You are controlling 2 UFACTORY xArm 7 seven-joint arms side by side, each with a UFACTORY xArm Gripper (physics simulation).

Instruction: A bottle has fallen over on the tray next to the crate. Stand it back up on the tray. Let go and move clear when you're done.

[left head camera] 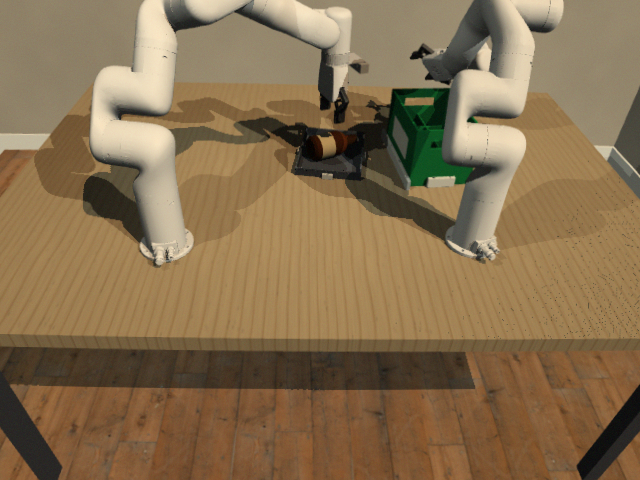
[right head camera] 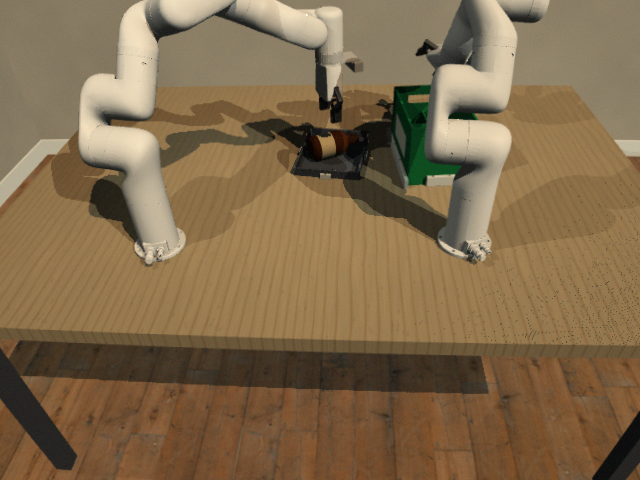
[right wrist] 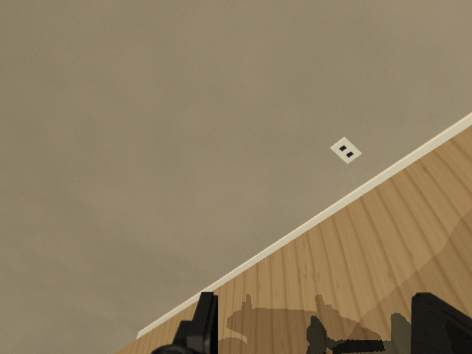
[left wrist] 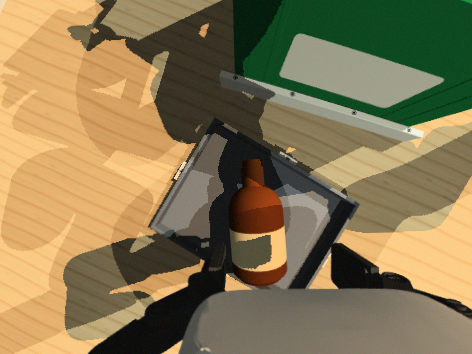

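Pixels of known places: left gripper, fingertip midpoint: point(left head camera: 331, 116) point(right head camera: 330, 115) point(left wrist: 278, 261); right gripper, fingertip midpoint: point(left head camera: 419, 65) point(right head camera: 426, 62) point(right wrist: 313, 325); left arm's base at its link origin: point(left head camera: 167, 244) point(right head camera: 160, 244); right arm's base at its link origin: point(left head camera: 470, 241) point(right head camera: 463, 241).
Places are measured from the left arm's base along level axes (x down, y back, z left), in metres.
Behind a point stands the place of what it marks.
Observation:
A brown bottle point(left head camera: 325, 145) {x -0.062, y -0.297, z -0.456 m} point(right head camera: 325, 144) {x -0.063, y -0.299, z -0.459 m} point(left wrist: 256, 220) {x -0.078, y -0.343, z -0.495 m} with a cream label lies on its side on the dark tray point(left head camera: 343, 174) {x -0.016, y -0.205, z -0.490 m} point(right head camera: 342, 175) {x -0.012, y -0.204, z -0.493 m} point(left wrist: 320, 182) {x -0.025, y -0.254, z -0.556 m}. Its neck points right, towards the green crate point(left head camera: 431, 167) {x -0.060, y -0.134, z -0.722 m} point(right head camera: 417, 165) {x -0.063, y -0.137, z -0.688 m} point(left wrist: 350, 20) {x -0.143, y -0.313, z -0.679 m}, in the head views. My left gripper point(left head camera: 332, 113) {x -0.138, y -0.329, z -0.480 m} point(right head camera: 329, 113) {x -0.138, y -0.329, z -0.480 m} point(left wrist: 278, 261) {x -0.138, y -0.329, z -0.480 m} is open and points down above the bottle, apart from it. In the left wrist view its fingers show on either side of the bottle's base end. My right gripper point(left head camera: 421, 66) {x -0.185, y -0.557, z -0.833 m} point(right wrist: 313, 325) {x -0.185, y -0.557, z -0.833 m} is open and empty, raised behind the crate; the right arm partly hides the crate.
A pale strip point(left head camera: 399, 167) {x -0.024, y -0.204, z -0.658 m} point(right head camera: 399, 167) {x -0.022, y -0.201, z -0.658 m} point(left wrist: 320, 104) {x -0.030, y -0.279, z -0.666 m} runs along the crate's bottom edge on the side facing the tray. The wooden table point(left head camera: 289, 289) {x 0.000, y 0.201, z -0.262 m} point(right head camera: 289, 289) {x 0.000, y 0.209, z -0.302 m} carries both arm bases. A wall with a socket point(right wrist: 346, 150) stands behind the table.

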